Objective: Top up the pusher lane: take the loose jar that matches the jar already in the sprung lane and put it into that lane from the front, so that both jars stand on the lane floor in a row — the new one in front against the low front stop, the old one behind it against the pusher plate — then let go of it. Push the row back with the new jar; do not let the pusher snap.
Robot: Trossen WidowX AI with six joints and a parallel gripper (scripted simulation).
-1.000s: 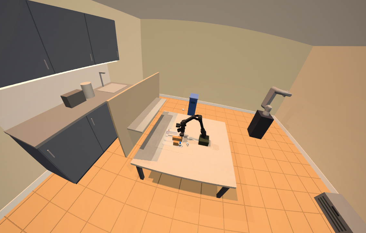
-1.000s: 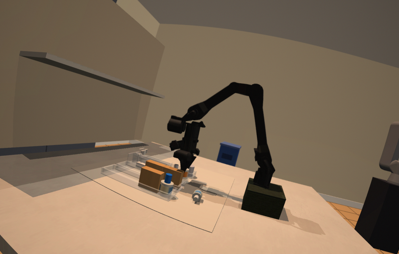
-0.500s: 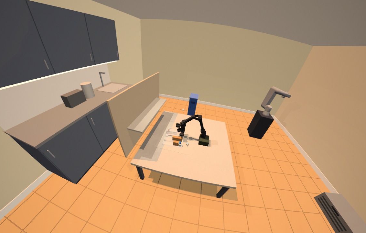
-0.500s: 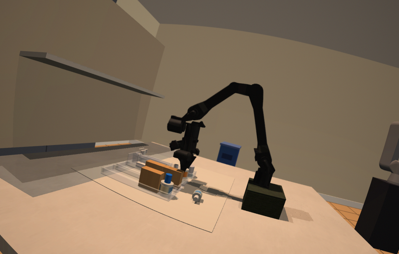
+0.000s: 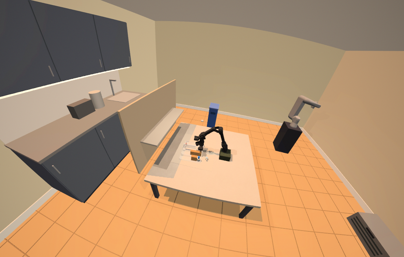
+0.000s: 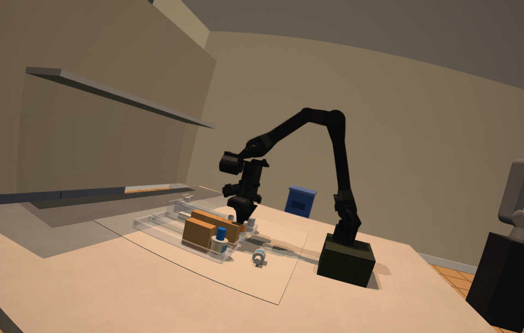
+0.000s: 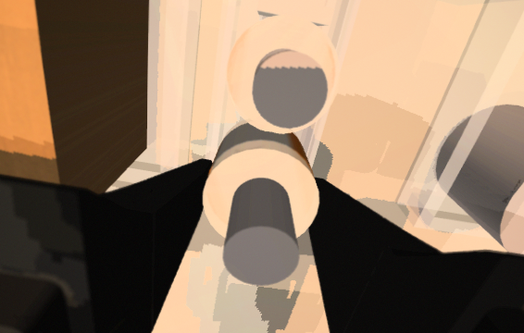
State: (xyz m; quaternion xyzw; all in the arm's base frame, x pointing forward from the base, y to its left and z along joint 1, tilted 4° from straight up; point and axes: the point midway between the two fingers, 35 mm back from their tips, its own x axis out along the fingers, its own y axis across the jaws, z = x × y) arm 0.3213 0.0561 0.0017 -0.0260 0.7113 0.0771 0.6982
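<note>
Right now my gripper tip is 120 mm to the left of the grey jar, 30 mm short of it and 20 mm above it. The rest, counted from my gripper tip: shelf: 510 mm ahead, 320 mm above, 20 mm to the left.
</note>
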